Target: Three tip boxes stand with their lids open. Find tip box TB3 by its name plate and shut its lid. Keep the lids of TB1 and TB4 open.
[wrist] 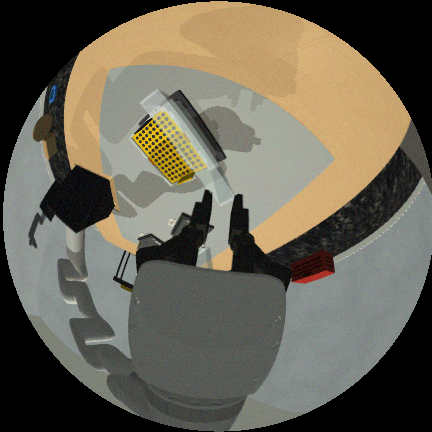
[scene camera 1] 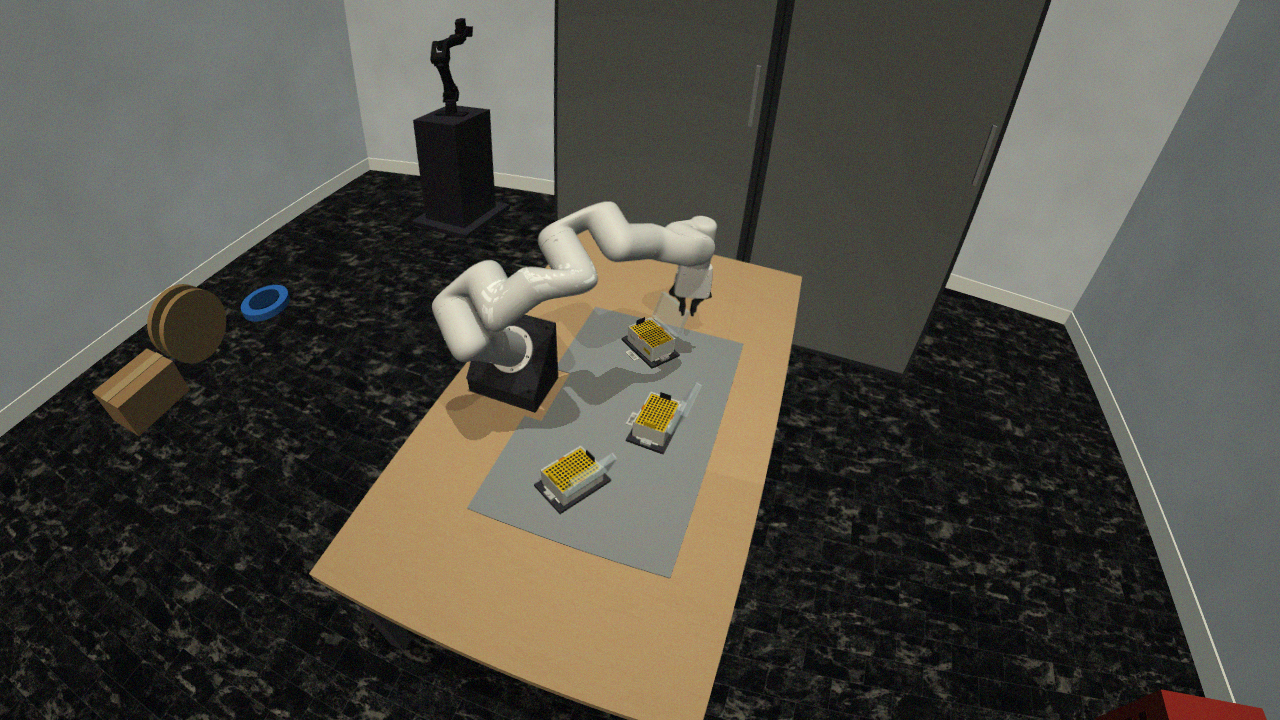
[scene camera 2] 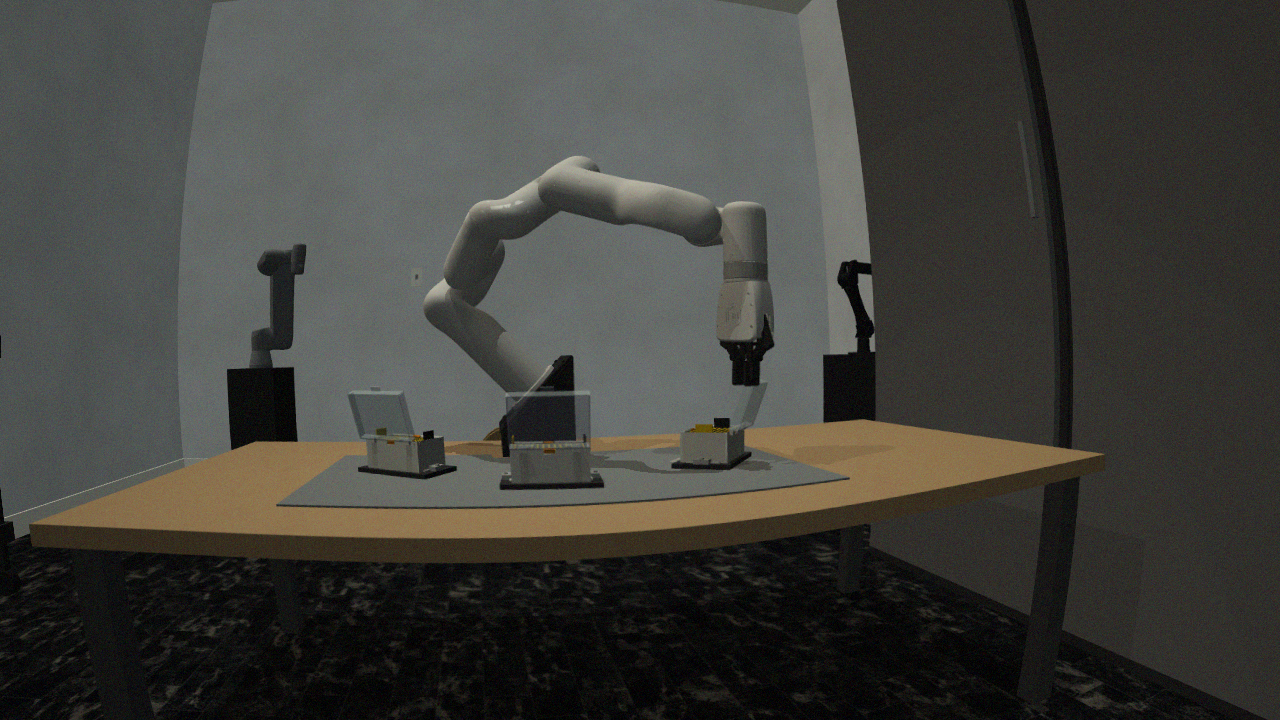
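Pixels of known places: gripper, between the fingertips: (wrist: 222, 201) (scene camera 1: 686, 313) (scene camera 2: 745, 385); arm's base, origin of its link: (wrist: 76, 212) (scene camera 1: 511, 349) (scene camera 2: 534, 389).
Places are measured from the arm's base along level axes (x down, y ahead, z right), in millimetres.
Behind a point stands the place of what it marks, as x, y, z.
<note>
Three tip boxes with yellow racks stand on the mat with clear lids open; I cannot read their name plates. The far box (scene camera 1: 651, 336) @[72, 280, -312] (scene camera 2: 711, 445) (wrist: 167, 147) @[71, 275, -327] has its lid (scene camera 2: 752, 407) @[29, 318, -385] (wrist: 218, 186) @[-15, 350, -377] tilted up. The middle box (scene camera 1: 656, 417) (scene camera 2: 550, 464) @[92, 458, -37] has its lid (scene camera 1: 691, 398) @[-16, 497, -39] (scene camera 2: 547, 415) @[15, 495, -36] raised. The near box (scene camera 1: 571, 477) (scene camera 2: 404, 454) @[90, 361, 217] has its lid (scene camera 1: 608, 462) @[-14, 404, 228] (scene camera 2: 380, 414) @[21, 384, 251] raised. My gripper (scene camera 1: 688, 310) @[-12, 364, -360] (scene camera 2: 745, 383) @[-12, 364, -360] (wrist: 222, 201) @[-12, 364, -360] points down close to the far box's lid top. Its fingers are nearly together, with a narrow gap and nothing visibly held between them.
The grey mat (scene camera 1: 617, 541) @[128, 476, 325] (scene camera 2: 358, 495) @[128, 534, 254] (wrist: 285, 155) @[128, 449, -405] lies on the wooden table (scene camera 1: 402, 546) @[131, 50, 582] (scene camera 2: 268, 525) @[131, 727, 323] (wrist: 345, 105) @[131, 456, -585]. The arm's black base (scene camera 1: 510, 385) @[65, 31, 63] (wrist: 80, 200) @[20, 45, -80] stands at the table's left side in scene camera 1. Tall grey cabinet doors (scene camera 1: 662, 107) rise behind the table.
</note>
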